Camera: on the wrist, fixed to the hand. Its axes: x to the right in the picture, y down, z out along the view.
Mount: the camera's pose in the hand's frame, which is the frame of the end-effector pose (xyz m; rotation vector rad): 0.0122 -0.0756 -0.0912 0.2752 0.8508 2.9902
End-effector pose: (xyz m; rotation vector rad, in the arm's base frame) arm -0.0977 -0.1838 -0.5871 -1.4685 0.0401 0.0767
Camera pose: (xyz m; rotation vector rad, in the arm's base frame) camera -0.0780 -0.2818 -0.5223 0.2052 2.6145 1.6251
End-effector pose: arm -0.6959 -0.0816 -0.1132 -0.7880 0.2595 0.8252
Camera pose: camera -0.6240 -0.1718 -0.1428 -0.2079 -1.5922 -1.7757
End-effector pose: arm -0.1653 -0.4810 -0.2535 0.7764 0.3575 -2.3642
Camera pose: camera -0.1805 -0.3897 -0.3285 0.8667 -0.5899 0.7615
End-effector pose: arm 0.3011 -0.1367 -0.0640 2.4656 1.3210 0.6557
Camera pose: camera 0.2068 -0.0830 -0.0150 -0.9936 1.8938 -0.8098
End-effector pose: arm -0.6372 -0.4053 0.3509 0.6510 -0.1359 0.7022
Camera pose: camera -0.5883 -0.3875 0.2438 0.1924 0.0771 -2.4728
